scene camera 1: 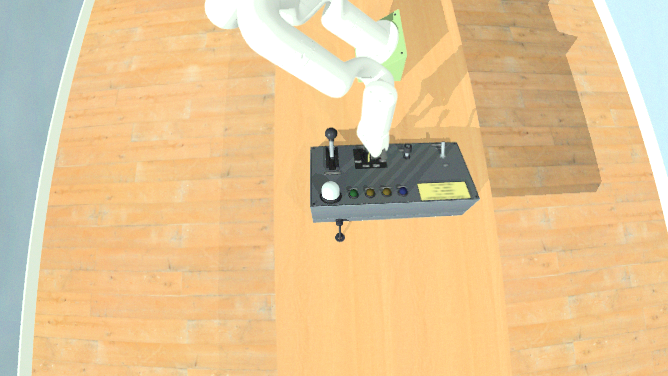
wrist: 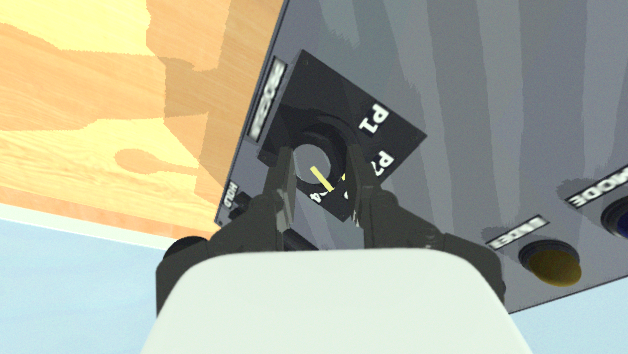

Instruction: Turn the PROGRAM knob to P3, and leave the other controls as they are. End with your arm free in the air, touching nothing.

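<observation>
The PROGRAM knob has a grey cap with a yellow line and stands on a black plate marked P1 to P4. In the wrist view the line slants down and right, toward the P3 side; exact alignment cannot be told. P3 is mostly hidden by a finger and P2 is partly covered. My gripper has its fingers on both sides of the knob and looks shut on it. The left finger overlaps the cap's edge. In the scene view my wrist covers much of the knob.
The dark control box holds a ball-topped lever left of the plate, a MODE lever right of it, and a silver lever. A white dome and several coloured buttons line the front. Another lever sticks out in front.
</observation>
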